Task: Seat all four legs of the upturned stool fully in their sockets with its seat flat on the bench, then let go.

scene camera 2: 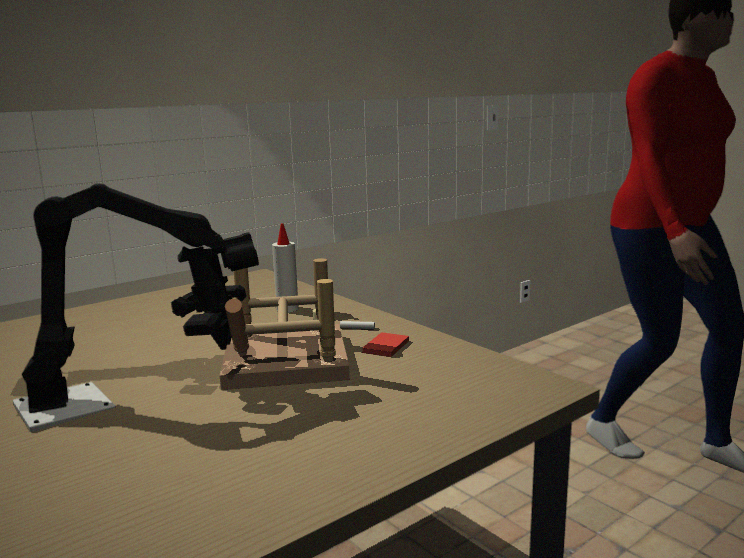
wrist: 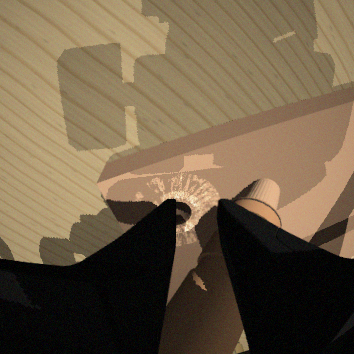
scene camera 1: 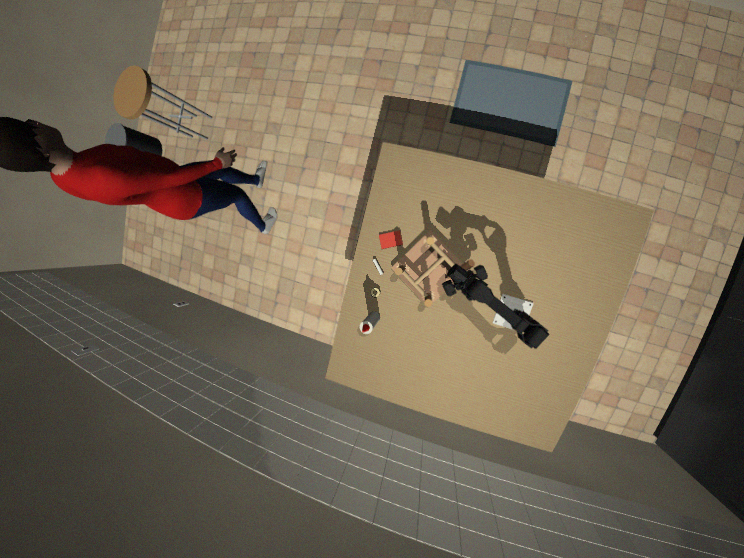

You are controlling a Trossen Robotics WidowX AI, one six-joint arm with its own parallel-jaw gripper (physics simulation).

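Places are measured from the arm's base along level axes (x left, y ahead, z down), in millimetres.
Pixels of known places: gripper, fingertip midpoint: (scene camera 2: pixel 225 346) (wrist: pixel 196 207); arm's base, origin of the base link: (scene camera 2: pixel 47 403).
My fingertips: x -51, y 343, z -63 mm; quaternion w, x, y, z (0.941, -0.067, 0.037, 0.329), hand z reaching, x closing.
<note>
Ahead of a thing's pixels: the offset from my fingertips to its top centre. "pt": to the spot under its first point.
The upturned stool's seat (scene camera 1: pixel 412 254) (scene camera 2: pixel 288 376) (wrist: pixel 300 150) lies on the bench. Three legs (scene camera 2: pixel 326 315) (scene camera 2: pixel 320 272) (scene camera 2: pixel 242 294) stand upright at its corners, joined by rails {pt dx -67, dy +108, dz -42 mm} (scene camera 2: pixel 285 327). The near-left leg (scene camera 2: pixel 236 321) (wrist: pixel 195 320) leans. In the wrist view its pale end {pt dx +32, dy +33, dz +20 mm} (wrist: pixel 265 190) shows right of the empty-looking socket {pt dx -23, dy +32, dz +47 mm} (wrist: pixel 183 214), beyond the right finger. My gripper (scene camera 2: pixel 223 341) (wrist: pixel 196 207) is slightly open, low beside this leg, with nothing held. The leg passes behind the finger gap; the right finger hides part of it. Seating depth of the other legs cannot be told.
A red block {dx -17, dy +368, dz +58 mm} (scene camera 1: pixel 390 239) (scene camera 2: pixel 386 343), a white stick {dx +131, dy +369, dz +53 mm} (scene camera 1: pixel 378 265) (scene camera 2: pixel 357 324), a small ring {dx +252, dy +325, dz +48 mm} (scene camera 1: pixel 372 294) and a white bottle with a red tip {dx +376, dy +277, dz -169 mm} (scene camera 1: pixel 366 327) (scene camera 2: pixel 285 273) are beyond the stool. A person in red (scene camera 1: pixel 120 177) (scene camera 2: pixel 673 144) stands off the bench.
</note>
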